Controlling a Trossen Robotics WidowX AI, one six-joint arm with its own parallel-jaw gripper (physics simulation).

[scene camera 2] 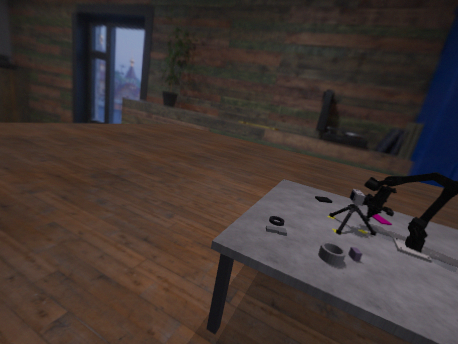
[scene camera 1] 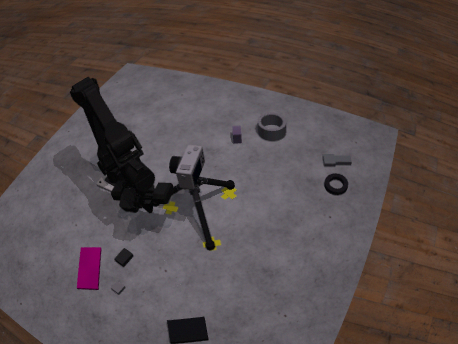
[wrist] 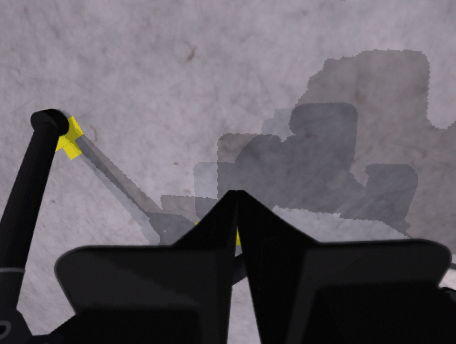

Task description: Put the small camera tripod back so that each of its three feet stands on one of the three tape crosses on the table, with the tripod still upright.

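Where they show: gripper, fingertip midpoint: [scene camera 2: 367, 217] [scene camera 1: 151, 212] [wrist: 236, 197]; arm's base at its link origin: [scene camera 2: 413, 247] [scene camera 1: 116, 177].
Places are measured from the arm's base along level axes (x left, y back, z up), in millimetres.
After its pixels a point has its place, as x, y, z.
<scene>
The tripod [scene camera 1: 202, 217] {-12, -376, 61} [scene camera 2: 354, 207] {54, -312, 120} [wrist: 22, 200] {-15, -367, 59} stands upright, with a light grey camera [scene camera 1: 190, 167] {17, -337, 209} [scene camera 2: 358, 196] {94, -310, 198} on top. In scene camera 1, its front foot covers part of one yellow cross [scene camera 1: 216, 243] [wrist: 74, 131] {-42, -400, -13}. Its right foot is just beyond the second cross [scene camera 1: 229, 194] {145, -357, -13} [scene camera 2: 335, 230]. The third foot is hidden by the gripper there; in scene camera 2 it stands to the right of the third cross [scene camera 1: 170, 207] {10, -232, -13} [scene camera 2: 362, 231] {9, -235, -14}. My gripper [scene camera 1: 149, 208] {-70, -233, 49} [scene camera 2: 370, 216] {-70, -233, 49} [wrist: 236, 197] {-70, -233, 49} is shut and empty, pointing down beside the tripod on the arm's side.
A magenta slab [scene camera 1: 89, 268] {-324, -165, -5}, small dark blocks [scene camera 1: 123, 257] {-226, -235, 2} [scene camera 1: 118, 288] {-319, -289, -1} and a black slab [scene camera 1: 187, 330] {-312, -527, 2} lie on the table. Beyond the tripod are a purple block [scene camera 1: 237, 135] {348, -258, 23}, a grey ring [scene camera 1: 271, 133] {415, -351, 23}, a grey bar [scene camera 1: 342, 160] {447, -611, 2} and a black ring [scene camera 1: 336, 191] {310, -647, 2}.
</scene>
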